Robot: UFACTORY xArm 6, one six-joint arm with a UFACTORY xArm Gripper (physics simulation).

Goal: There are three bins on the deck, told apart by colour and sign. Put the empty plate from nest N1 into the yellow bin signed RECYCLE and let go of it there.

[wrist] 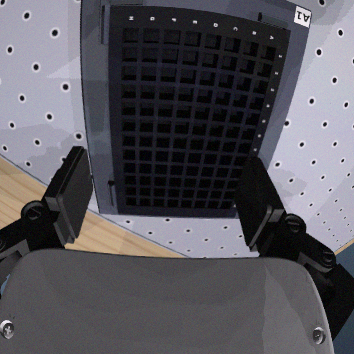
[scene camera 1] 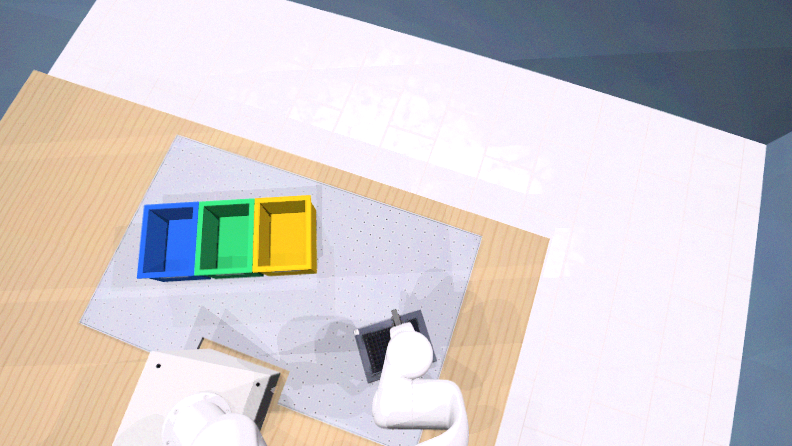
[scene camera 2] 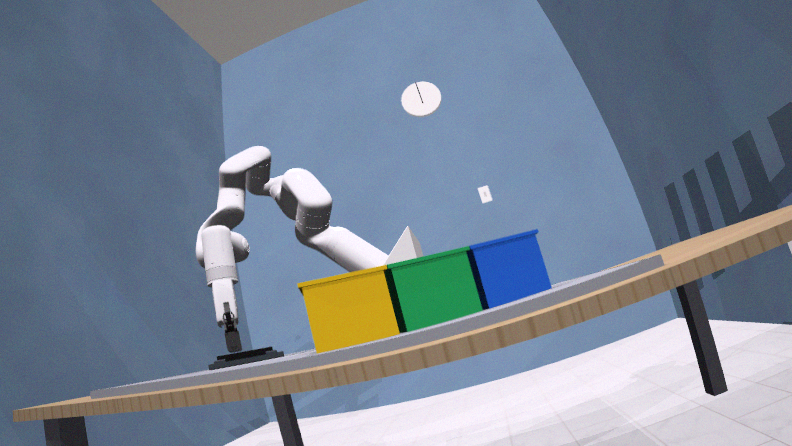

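Pixels of known places: gripper, fingertip midpoint: (wrist: 165, 171) (scene camera 2: 235, 351); arm's base, link origin: (scene camera 1: 197, 424).
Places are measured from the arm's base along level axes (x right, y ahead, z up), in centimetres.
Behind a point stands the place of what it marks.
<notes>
The black plate (scene camera 1: 377, 347) {z -12.0, x 30.4, y 20.6 cm} (scene camera 2: 244, 354) {z -12.6, x 32.3, y 25.4 cm} (wrist: 192, 110) {z -12.0, x 32.9, y 21.0 cm} with a grid of square wells lies flat in a dark grey nest (scene camera 1: 363, 359) {z -13.4, x 27.7, y 17.4 cm} (scene camera 2: 218, 365) {z -13.9, x 36.6, y 29.9 cm} (wrist: 97, 125) {z -13.4, x 36.9, y 17.3 cm}. The nest has a corner label A1 in the wrist view. My gripper (scene camera 2: 233, 350) {z -11.5, x 36.4, y 21.7 cm} (wrist: 165, 171) {z -11.5, x 36.4, y 21.7 cm} is open and empty, a little above the plate; its fingers stand to either side near the plate's lower end in the wrist view. In scene camera 1 the arm hides part of plate and nest. The yellow bin (scene camera 1: 285, 235) {z -14.0, x 2.7, y 42.1 cm} (scene camera 2: 351, 310) {z -9.8, x 2.6, y 48.4 cm} stands upright with nothing seen inside; its sign is not readable.
A green bin (scene camera 1: 235, 238) {z -14.0, x -9.3, y 38.9 cm} (scene camera 2: 435, 290) {z -9.8, x -9.4, y 45.4 cm} and a blue bin (scene camera 1: 180, 241) {z -14.0, x -22.7, y 35.5 cm} (scene camera 2: 512, 269) {z -9.8, x -22.1, y 42.1 cm} stand in a row beside the yellow bin. All stand on the perforated deck (scene camera 1: 376, 238) {z -14.6, x 24.8, y 45.8 cm} (wrist: 45, 90) {z -14.6, x 37.0, y 13.1 cm} on a wooden table (scene camera 1: 83, 138) {z -15.9, x -60.4, y 58.0 cm}. The white robot base (scene camera 1: 182, 371) {z 4.4, x -3.8, y 9.5 cm} is at the deck's edge.
</notes>
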